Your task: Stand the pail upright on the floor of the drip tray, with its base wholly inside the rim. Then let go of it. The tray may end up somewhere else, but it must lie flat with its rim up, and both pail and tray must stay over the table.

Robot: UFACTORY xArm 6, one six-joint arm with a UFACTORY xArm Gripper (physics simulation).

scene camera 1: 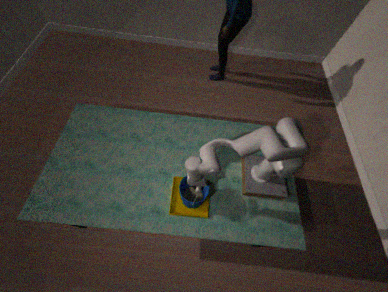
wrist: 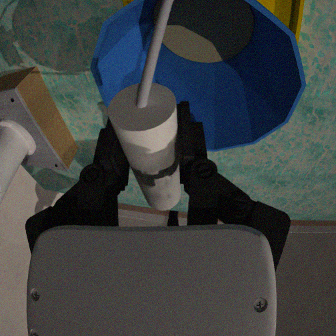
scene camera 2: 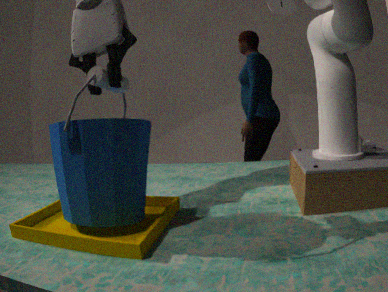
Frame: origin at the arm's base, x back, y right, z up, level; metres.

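Seen in the pictures: gripper, fingertip midpoint: [scene camera 1: 198, 187] [scene camera 2: 105, 90]; arm's base, link origin: [scene camera 1: 260, 173] [scene camera 2: 338, 156].
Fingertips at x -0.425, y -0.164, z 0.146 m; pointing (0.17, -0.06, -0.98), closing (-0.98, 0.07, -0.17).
Offsets run from my fingertips to a thing's top centre. "*": to the spot under its first point. Level surfaces: height alone.
The blue pail @(* dx -0.031, dy -0.085, dz -0.042 m) [scene camera 1: 192, 204] [scene camera 2: 102, 175] [wrist: 225, 105] hangs nearly upright over the yellow drip tray @(dx -0.039, dy +0.003, dz -0.202 m) [scene camera 1: 175, 209] [scene camera 2: 75, 243] [wrist: 298, 22]. In scene camera 2 its base looks low inside the rim, with a dark shadow just under it; a small gap to the tray floor seems to show. The tray lies flat, rim up. My gripper [scene camera 2: 105, 80] [wrist: 152, 119] is shut on the white grip of the pail's handle [wrist: 150, 120], above the pail's mouth. The wire bail stands up, leaning a little. The far part of the base is hidden.
The robot's base block [scene camera 1: 265, 187] [scene camera 2: 345, 187] [wrist: 45, 115] stands on the green table top @(dz -0.225 m) [scene camera 1: 110, 165] [scene camera 2: 225, 235], to the right of the tray in both scene views. A person [scene camera 1: 227, 40] [scene camera 2: 257, 95] stands beyond the table.
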